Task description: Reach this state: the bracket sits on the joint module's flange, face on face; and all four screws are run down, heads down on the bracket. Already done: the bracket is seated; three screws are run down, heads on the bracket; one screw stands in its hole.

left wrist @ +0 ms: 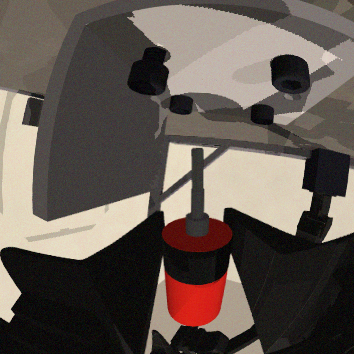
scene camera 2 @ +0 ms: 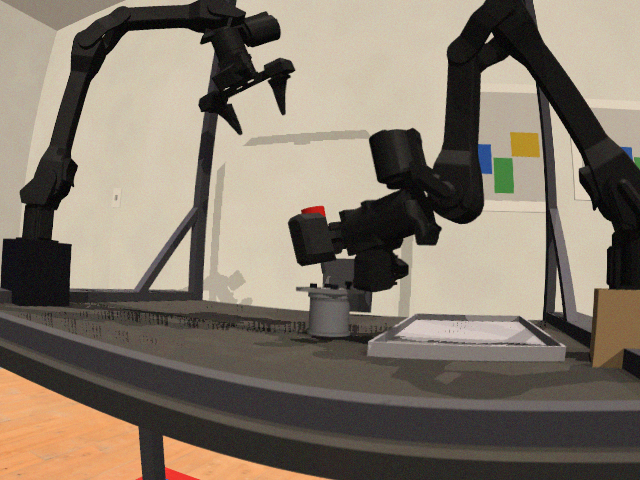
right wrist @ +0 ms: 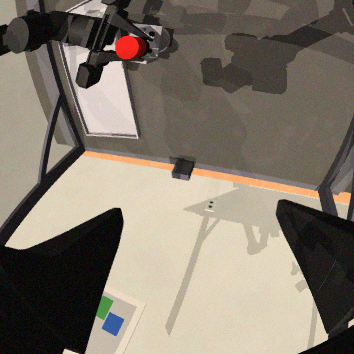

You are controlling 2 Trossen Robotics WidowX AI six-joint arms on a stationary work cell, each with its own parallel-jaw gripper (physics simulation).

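Frame: origin at the left arm's base, x ahead, y left, z up, level; centimetres.
Seen in the pictures: left gripper, fingertip midpoint: (left wrist: pixel 193 216) (right wrist: pixel 147 50); right gripper, fingertip midpoint: (scene camera 2: pixel 262 124) (right wrist: pixel 202 212); left arm's base at its link origin: (scene camera 2: pixel 638 289).
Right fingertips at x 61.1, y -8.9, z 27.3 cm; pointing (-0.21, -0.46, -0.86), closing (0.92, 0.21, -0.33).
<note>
Offsets run from my right fingertips to a thing's top centre. "pt": to the spot under its first point.
The grey bracket (scene camera 2: pixel 306 289) (left wrist: pixel 95 120) lies flat on the joint module @[dx -18.9, dy +4.1, dz -28.6 cm] (scene camera 2: pixel 329 316), its upright wall rising at one side. In the left wrist view one screw @[dx -20.7, dy +2.3, dz -27.3 cm] (left wrist: pixel 147 77) stands proud with thread showing; another screw @[dx -20.6, dy +5.9, dz -27.8 cm] (left wrist: pixel 290 75) and two smaller-looking heads @[dx -17.2, dy +2.2, dz -27.8 cm] (left wrist: pixel 181 104) @[dx -17.0, dy +5.8, dz -27.8 cm] (left wrist: pixel 262 114) sit low on the bracket. My left gripper (scene camera 2: pixel 312 240) (left wrist: pixel 193 216) is shut on the red-and-black screwdriver @[dx -16.1, dy +3.7, dz -16.6 cm] (scene camera 2: pixel 313 210) (left wrist: pixel 196 295) (right wrist: pixel 130 47), above the bracket. Its bit @[pt dx -17.1, dy +3.3, dz -25.2 cm] (left wrist: pixel 197 172) is apart from the screws. My right gripper (scene camera 2: pixel 262 124) (right wrist: pixel 202 212) is open and empty, high at the picture's left.
A shallow tray @[dx -37.1, dy -6.4, dz -33.4 cm] (scene camera 2: pixel 465 352) (right wrist: pixel 112 135) lies to the right of the joint module in the scene view. A brown block @[dx -61.1, dy +8.9, dz -27.3 cm] (scene camera 2: pixel 612 328) stands at the far right. A small dark box @[dx -6.1, dy -28.6, dz -29.3 cm] (right wrist: pixel 183 169) is at the table's edge in the right wrist view.
</note>
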